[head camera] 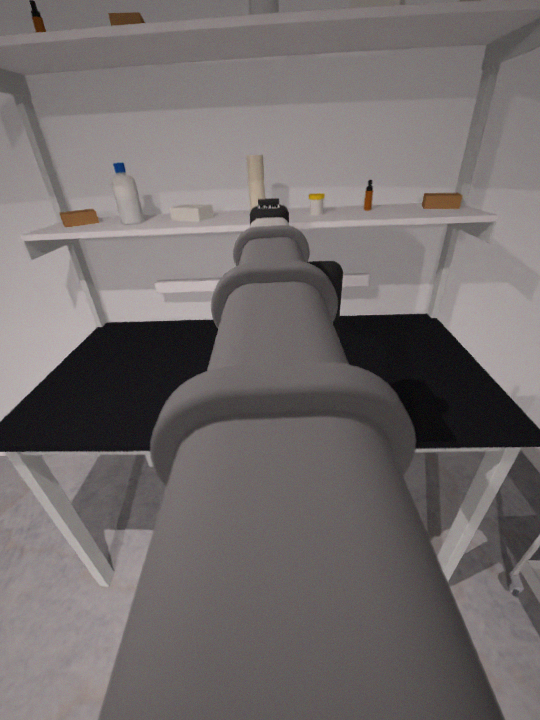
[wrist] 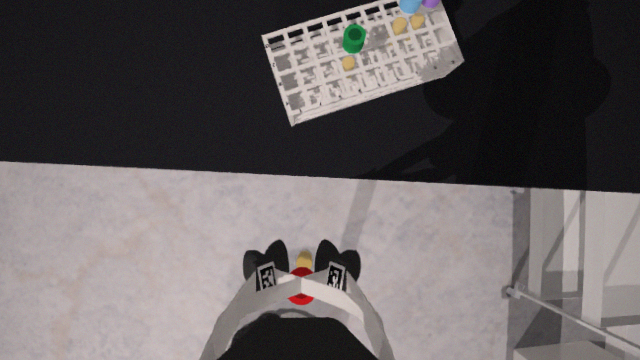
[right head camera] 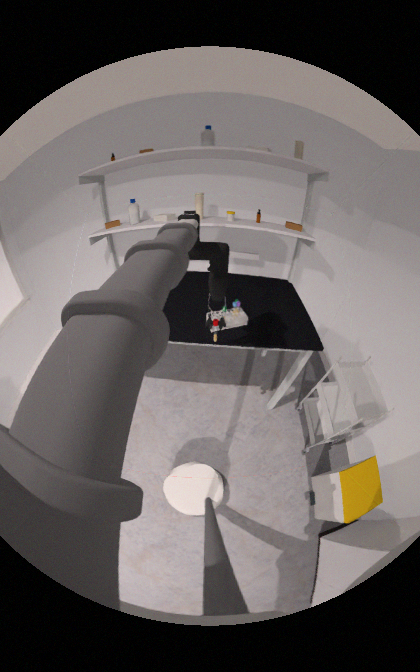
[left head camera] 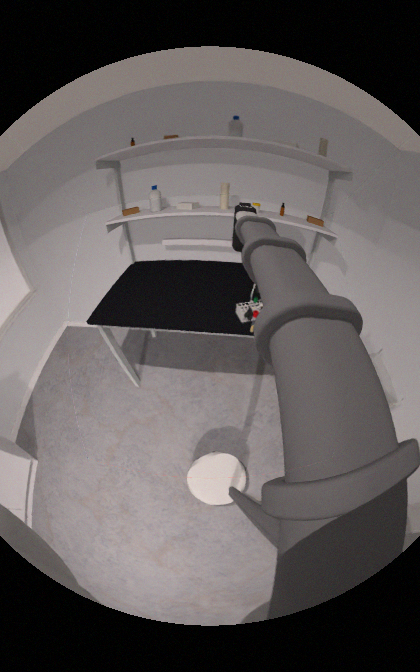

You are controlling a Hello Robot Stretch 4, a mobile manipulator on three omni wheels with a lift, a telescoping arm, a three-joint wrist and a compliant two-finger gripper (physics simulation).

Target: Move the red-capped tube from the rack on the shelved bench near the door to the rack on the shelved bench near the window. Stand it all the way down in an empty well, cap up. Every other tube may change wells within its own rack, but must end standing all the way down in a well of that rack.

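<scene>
My gripper is shut on the red-capped tube, cap towards the wrist camera, yellowish tip beyond the fingers. In the wrist view, the held tube shows over the floor in front of the bench edge. A white rack stands on the black bench top, beyond the gripper. It holds a green-capped tube, a blue-capped tube and a purple-capped tube. Many wells are empty. The arm hides the rack in the head view.
A lower shelf with bottles and boxes and an upper shelf span behind the bench. A white cart stands right of the bench. A yellow-faced box and a round white object are nearer.
</scene>
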